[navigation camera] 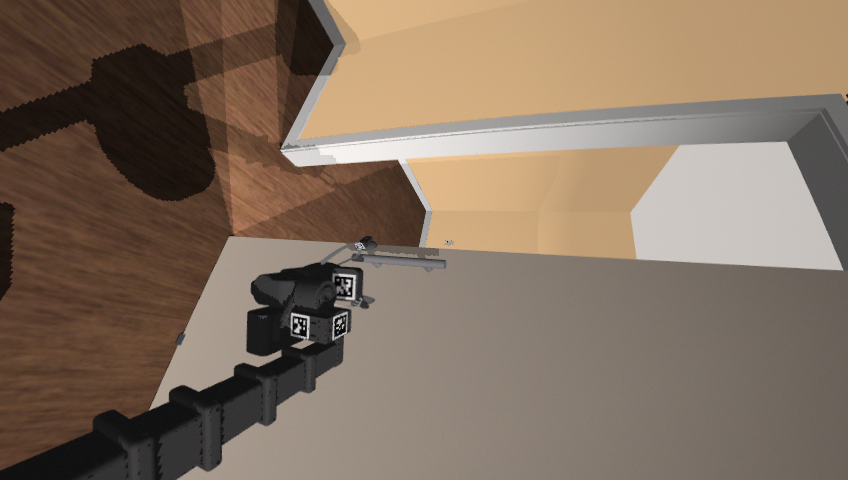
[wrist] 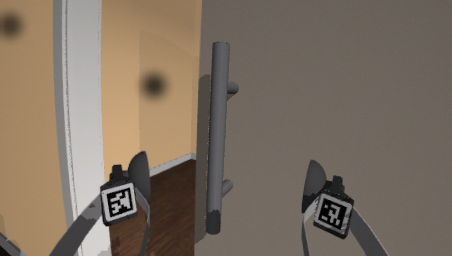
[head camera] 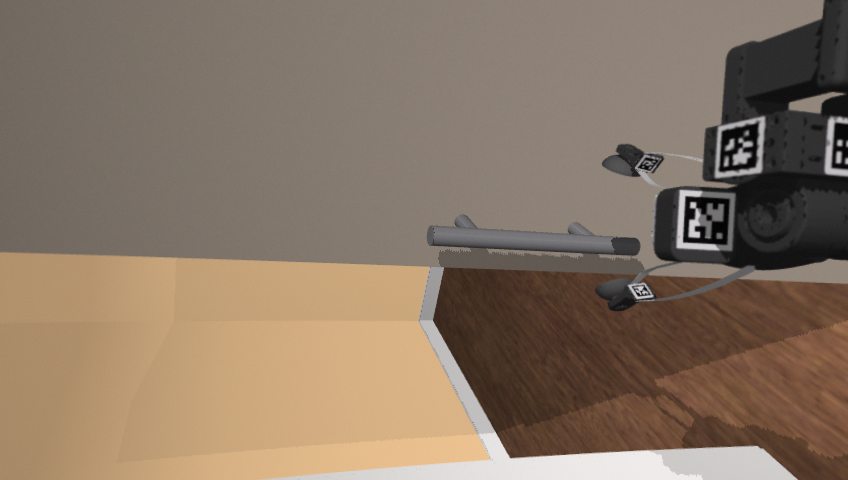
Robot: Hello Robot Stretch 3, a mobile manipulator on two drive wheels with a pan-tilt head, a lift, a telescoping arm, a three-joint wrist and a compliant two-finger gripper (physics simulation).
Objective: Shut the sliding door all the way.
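Frame: origin at the robot's base, x ahead, y left, z up, level; centimetres.
Seen in the pictures: gripper, fingertip midpoint: [navigation camera: 371, 271] [wrist: 226, 174] [head camera: 607, 227].
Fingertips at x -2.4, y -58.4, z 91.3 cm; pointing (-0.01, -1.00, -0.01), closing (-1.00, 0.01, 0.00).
Note:
Pixels of each thing's top centre, then the offset from my fingertips to it. "*": a spot on its surface instead. Level surfaces: height alone.
- grey bar handle, surface spot: [head camera: 523, 239] [wrist: 218, 127] [navigation camera: 403, 262] * dz +1.3, dx +1.4, dy -15.5 cm
- dark wooden floor, surface height: dz -91.3 cm
- small grey block, surface spot: [navigation camera: 180, 339] * dz -89.2, dx -35.5, dy -5.9 cm
The grey-brown sliding door [head camera: 238, 118] [navigation camera: 565, 356] [wrist: 375, 100] stands partly open, with a gap between its edge and the white door frame [navigation camera: 505, 133] [wrist: 85, 100]. The grey bar handle [head camera: 523, 239] [navigation camera: 404, 261] [wrist: 218, 125] is mounted upright near that edge on two short posts. My gripper [head camera: 615, 227] [navigation camera: 367, 272] [wrist: 226, 174] is open wide at the handle's lower end. In the wrist view one finger is on the gap side and the other over the door, with the bar between them and apart from both. Whether the fingertips reach past the bar is hard to tell.
Through the gap a room shows tan walls [head camera: 297, 380] [navigation camera: 487, 184] and dark wooden floor [head camera: 565, 356] [wrist: 170, 210]. My arm [navigation camera: 178, 428] reaches in from the lower left in the navigation camera view. A small grey block [navigation camera: 180, 339] sits at the door's bottom edge.

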